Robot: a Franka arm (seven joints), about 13 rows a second.
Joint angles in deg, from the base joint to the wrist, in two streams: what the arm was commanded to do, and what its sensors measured. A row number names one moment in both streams.
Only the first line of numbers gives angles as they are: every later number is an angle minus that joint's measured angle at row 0.
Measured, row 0:
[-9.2 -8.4 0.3 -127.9 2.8 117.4 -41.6]
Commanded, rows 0 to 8:
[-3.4 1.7 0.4 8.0 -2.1 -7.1 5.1]
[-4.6 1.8 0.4 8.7 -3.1 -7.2 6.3]
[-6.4 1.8 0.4 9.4 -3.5 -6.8 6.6]
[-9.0 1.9 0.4 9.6 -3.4 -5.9 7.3]
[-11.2 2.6 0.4 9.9 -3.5 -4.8 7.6]
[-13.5 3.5 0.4 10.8 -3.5 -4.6 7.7]
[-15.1 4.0 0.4 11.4 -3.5 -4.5 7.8]
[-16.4 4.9 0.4 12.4 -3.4 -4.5 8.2]
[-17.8 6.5 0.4 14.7 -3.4 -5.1 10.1]
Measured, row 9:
[-15.4 3.3 -0.4 10.0 -2.9 -4.1 6.8]
